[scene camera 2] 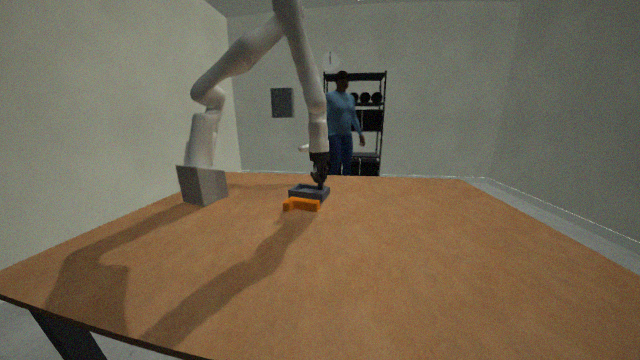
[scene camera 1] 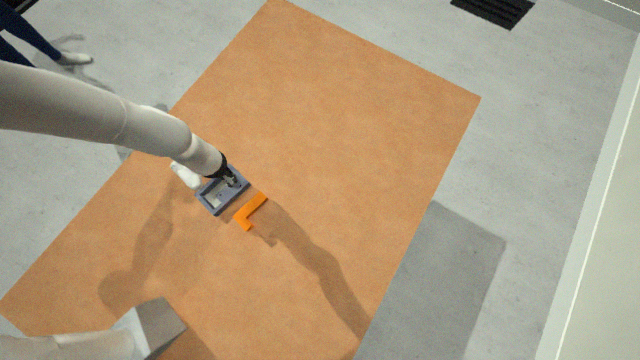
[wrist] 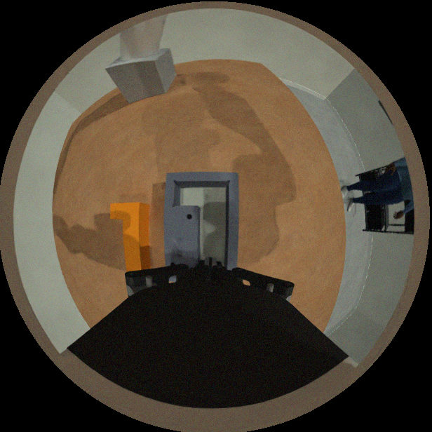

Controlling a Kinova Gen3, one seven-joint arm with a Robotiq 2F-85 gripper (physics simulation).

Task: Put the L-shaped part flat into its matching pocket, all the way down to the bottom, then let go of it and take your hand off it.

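Frame: origin at the arm's base, x ahead, y left, z up, level; millimetres.
Seen in the pictures: gripper, between the fingertips: (scene camera 1: 232, 176); arm's base, origin of its link: (scene camera 2: 199, 167) (scene camera 1: 115, 353).
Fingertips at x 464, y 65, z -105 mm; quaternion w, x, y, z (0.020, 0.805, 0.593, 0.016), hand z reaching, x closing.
Offsets run from my fingertips to a thing's top centre. Level surfaces: height alone.
The orange L-shaped part @[dx -56, dy -118, dz +7 mm] (scene camera 1: 253, 205) (scene camera 2: 305, 204) (wrist: 132, 240) lies flat on the table beside the blue-grey tray @[dx -49, dy +0, dz +14 mm] (scene camera 1: 232, 199) (scene camera 2: 306, 195) (wrist: 202, 176), a small gap apart. In the wrist view it is left of the tray, its short arm at the top and pointing left. The tray's L-shaped pocket (wrist: 215, 227) has a pale floor and holds no part where it shows; it runs along the top and right there, its lower end hidden. My gripper (scene camera 1: 233, 183) (scene camera 2: 320, 187) (wrist: 209, 264) is shut and empty, fingertips low at the tray's end away from the robot base. Contact cannot be told.
A grey block-shaped robot base (scene camera 1: 161, 322) (scene camera 2: 202, 185) (wrist: 143, 75) stands on the orange-brown table @[dz -23 mm] (scene camera 1: 325, 125) (scene camera 2: 400, 260) (wrist: 300, 200). A person (scene camera 2: 341, 117) stands behind the table, before a black shelf rack (scene camera 2: 384, 102).
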